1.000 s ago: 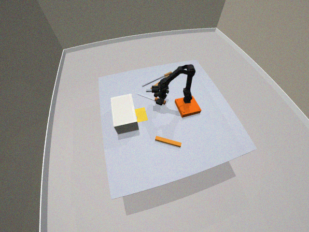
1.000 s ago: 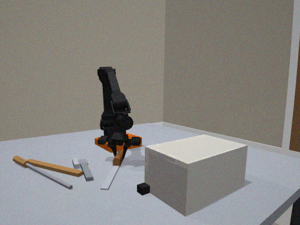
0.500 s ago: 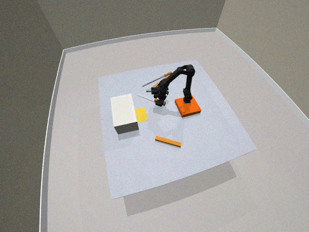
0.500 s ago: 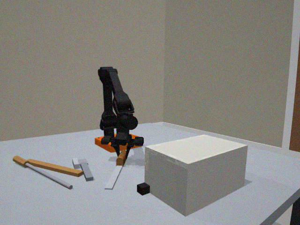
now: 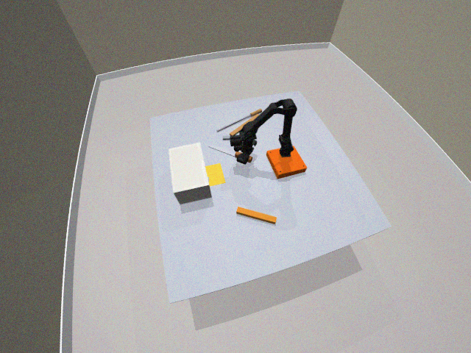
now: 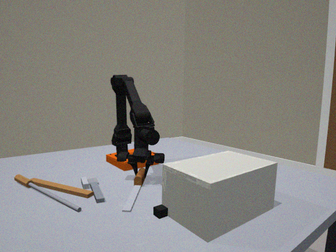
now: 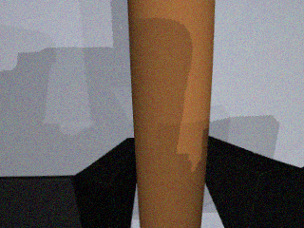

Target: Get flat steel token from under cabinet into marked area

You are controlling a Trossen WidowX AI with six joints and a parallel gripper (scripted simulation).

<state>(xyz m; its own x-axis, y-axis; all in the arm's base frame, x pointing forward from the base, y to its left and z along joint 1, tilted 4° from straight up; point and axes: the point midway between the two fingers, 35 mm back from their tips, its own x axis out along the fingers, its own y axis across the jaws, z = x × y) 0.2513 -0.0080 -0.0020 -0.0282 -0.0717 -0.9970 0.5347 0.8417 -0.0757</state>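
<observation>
The orange flat bar lies 10 mm ahead of my gripper tip, 390 mm to the left of it and 10 mm above it. Round my gripper tip: small grey token 270 mm ahead, 120 mm to the left, 10 mm below; wooden stick 40 mm behind, 310 mm to the right.
</observation>
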